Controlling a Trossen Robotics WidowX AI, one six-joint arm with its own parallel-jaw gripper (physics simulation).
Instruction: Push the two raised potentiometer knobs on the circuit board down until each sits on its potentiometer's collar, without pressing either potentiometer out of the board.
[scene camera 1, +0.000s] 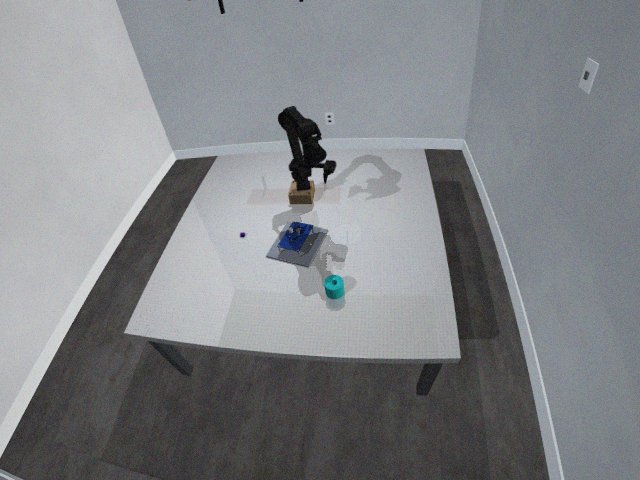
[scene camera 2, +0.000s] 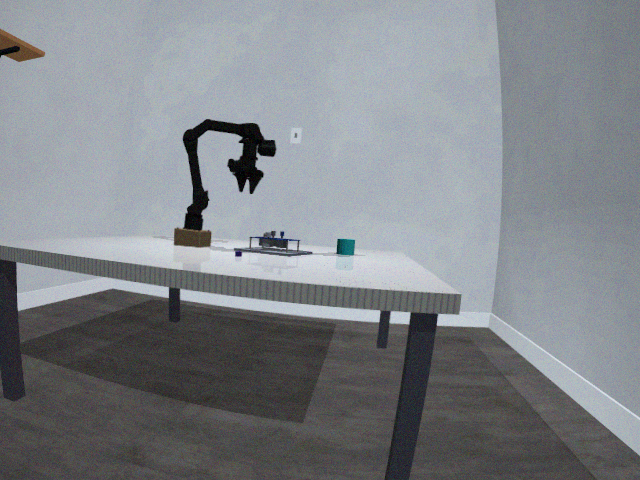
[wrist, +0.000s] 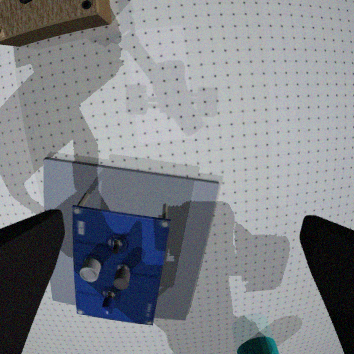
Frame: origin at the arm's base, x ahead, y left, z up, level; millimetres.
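Where they show: gripper, between the fingertips: (scene camera 1: 314, 182) (scene camera 2: 246, 193) (wrist: 185, 226); arm's base, origin of its link: (scene camera 1: 303, 186) (scene camera 2: 192, 229).
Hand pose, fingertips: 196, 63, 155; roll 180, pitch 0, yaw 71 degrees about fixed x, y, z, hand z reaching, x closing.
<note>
Things, the pixels of their top centre, and the offset from my fingertips, as dx, dy, dz. "pt": a spot on its surface instead.
- blue circuit board, a spot on its surface: (wrist: 142, 300) pt +178, -96, -167
- light grey cylindrical knob, centre of its top: (wrist: 88, 274) +109, -129, -145
- darker grey knob, centre of its top: (wrist: 120, 283) +125, -98, -140
- teal cylinder, centre of its top: (scene camera 1: 333, 282) (scene camera 2: 346, 239) +411, +24, -156
- small purple block, centre of its top: (scene camera 2: 238, 251) (scene camera 1: 242, 233) +36, -365, -201
The blue circuit board (scene camera 1: 289, 242) (wrist: 142, 300) stands on thin posts above a grey base plate (scene camera 1: 286, 258) (scene camera 2: 297, 252) (wrist: 140, 185). A light grey cylindrical knob (wrist: 90, 270) and a darker grey knob (wrist: 121, 277) stand up from the board side by side. The gap between each knob and its collar is too small to make out. Two small metal-collared parts (wrist: 116, 243) (wrist: 109, 297) also rise from the board. My gripper (scene camera 2: 246, 191) (wrist: 185, 226) is open and empty, pointing down, high above the board. Its fingertips appear on either side of the board in the wrist view.
A teal cylinder (scene camera 1: 334, 288) (scene camera 2: 345, 246) (wrist: 258, 346) stands near the base plate, on the side away from the arm's base. A small purple block (scene camera 1: 242, 234) (scene camera 2: 238, 253) lies on the table beside the board. The arm's base stands on a wooden block (scene camera 1: 301, 196) (scene camera 2: 192, 238) (wrist: 60, 22).
</note>
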